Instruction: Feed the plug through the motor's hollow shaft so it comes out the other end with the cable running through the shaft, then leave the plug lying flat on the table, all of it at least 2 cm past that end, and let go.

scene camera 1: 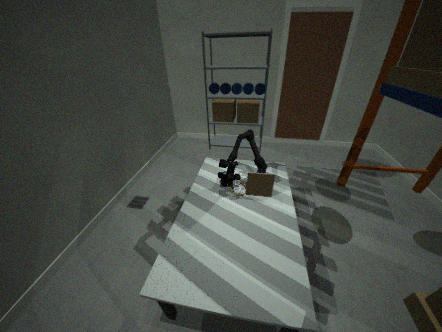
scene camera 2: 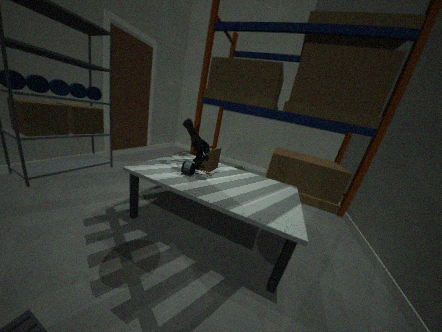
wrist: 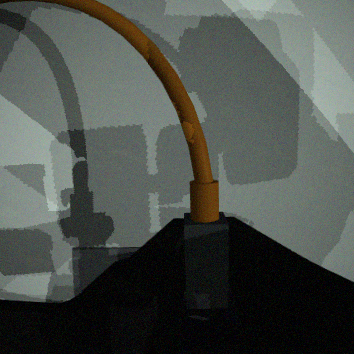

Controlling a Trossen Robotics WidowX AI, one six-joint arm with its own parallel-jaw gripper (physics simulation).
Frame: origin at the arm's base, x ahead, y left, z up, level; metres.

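Seen in the pictures: gripper, fingertip midpoint: [scene camera 1: 227,184] [scene camera 2: 197,169] [wrist: 203,228]; arm's base, link origin: [scene camera 1: 261,175] [scene camera 2: 208,154].
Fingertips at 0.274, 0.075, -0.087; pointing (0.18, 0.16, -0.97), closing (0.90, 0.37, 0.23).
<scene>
Pixels of each thing's top centre, then the offset from my fingertips to it, as dx, dy, dz. "*": a spot on its surface instead. Level surfaces: height alone.
- orange cable, surface spot: [wrist: 170,82] * -0.029, +0.045, -0.001
- dark plug, top centre: [wrist: 214,274] +0.001, -0.007, +0.019
- motor, top centre: [scene camera 1: 226,174] [scene camera 2: 189,162] +0.022, -0.078, +0.048
- table, surface height: dz -0.054
The orange cable [wrist: 170,82] arches across the wrist view from the top left and runs into the orange collar of the dark plug [wrist: 206,250]. My gripper [wrist: 203,228] [scene camera 2: 199,162] is shut on the plug, over the table. In scene camera 2 the motor [scene camera 2: 188,168], a short dark cylinder with a pale grey band, lies on the table beside the gripper. In scene camera 1 the dark motor and gripper overlap and are hard to tell apart. The motor's bore does not show clearly, so I cannot tell whether the cable runs through it.
A brown panel [scene camera 1: 260,184] [scene camera 2: 212,160] stands upright on the table [scene camera 1: 240,280] [scene camera 2: 280,192], close to the gripper. A small pale item [scene camera 1: 239,189] lies beside the panel. A grey shelf unit [scene camera 1: 237,35] stands behind the table. An orange-and-blue rack stands at one side.
</scene>
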